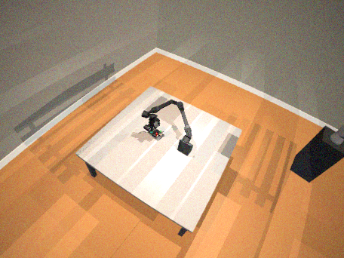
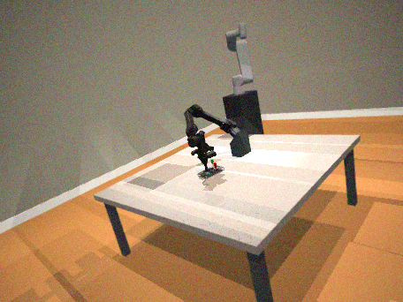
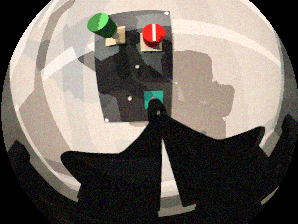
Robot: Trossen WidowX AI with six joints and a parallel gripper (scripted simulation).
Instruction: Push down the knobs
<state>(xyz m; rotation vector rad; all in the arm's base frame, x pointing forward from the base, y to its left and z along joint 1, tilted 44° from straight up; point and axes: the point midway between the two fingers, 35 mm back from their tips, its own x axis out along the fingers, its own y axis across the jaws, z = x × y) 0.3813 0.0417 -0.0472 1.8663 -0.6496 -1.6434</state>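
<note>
My gripper tip is 70 mm past the red knob and 20 mm above it.
</note>
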